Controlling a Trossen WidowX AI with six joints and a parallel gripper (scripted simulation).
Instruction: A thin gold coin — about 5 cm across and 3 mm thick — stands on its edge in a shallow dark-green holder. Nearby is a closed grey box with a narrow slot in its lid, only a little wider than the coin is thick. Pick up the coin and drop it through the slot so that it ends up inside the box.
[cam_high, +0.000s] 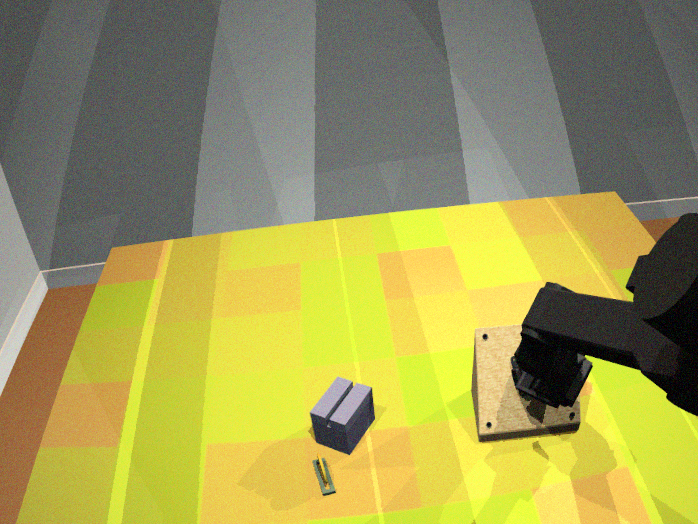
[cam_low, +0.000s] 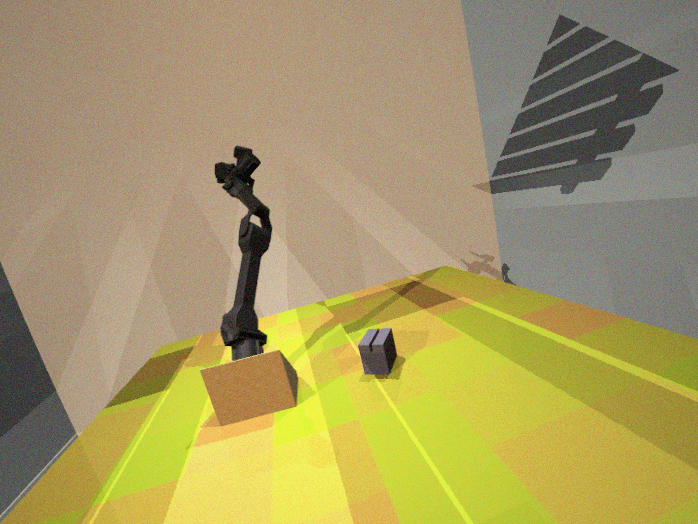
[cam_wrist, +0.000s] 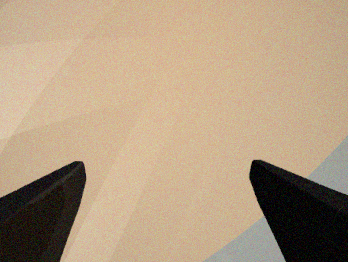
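The gold coin is 24 cm ahead of my gripper tip, 57 cm to the right of it and 59 cm below it.
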